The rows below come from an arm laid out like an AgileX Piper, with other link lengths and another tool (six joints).
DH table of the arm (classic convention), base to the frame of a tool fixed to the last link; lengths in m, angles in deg. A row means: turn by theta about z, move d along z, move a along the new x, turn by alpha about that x. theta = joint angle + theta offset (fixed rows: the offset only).
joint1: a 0  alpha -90  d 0.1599  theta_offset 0
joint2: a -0.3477  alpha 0  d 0  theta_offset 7.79
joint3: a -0.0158  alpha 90  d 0  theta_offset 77.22
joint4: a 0  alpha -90  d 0.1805  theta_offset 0
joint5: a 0  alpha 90  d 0  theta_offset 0
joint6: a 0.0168  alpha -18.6  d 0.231  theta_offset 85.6
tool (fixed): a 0  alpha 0  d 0.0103  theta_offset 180
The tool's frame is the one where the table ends.
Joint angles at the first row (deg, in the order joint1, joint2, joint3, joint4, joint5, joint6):
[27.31 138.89 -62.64 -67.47 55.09 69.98]
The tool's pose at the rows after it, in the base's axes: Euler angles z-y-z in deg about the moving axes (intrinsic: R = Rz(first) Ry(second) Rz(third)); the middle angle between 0 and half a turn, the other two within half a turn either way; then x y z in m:
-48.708, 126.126, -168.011, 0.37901, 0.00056, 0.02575
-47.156, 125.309, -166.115, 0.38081, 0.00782, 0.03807
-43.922, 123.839, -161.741, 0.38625, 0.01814, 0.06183
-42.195, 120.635, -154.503, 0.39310, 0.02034, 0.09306
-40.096, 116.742, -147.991, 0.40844, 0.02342, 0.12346
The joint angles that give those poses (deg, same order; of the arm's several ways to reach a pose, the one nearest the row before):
[28.05 138.65 -62.64 -67.10 57.70 70.03]
[29.15 136.80 -62.64 -66.69 58.35 70.14]
[30.41 133.05 -62.64 -66.64 58.92 70.57]
[30.69 128.60 -62.99 -66.70 60.23 73.73]
[30.69 125.44 -65.32 -67.89 61.79 75.89]

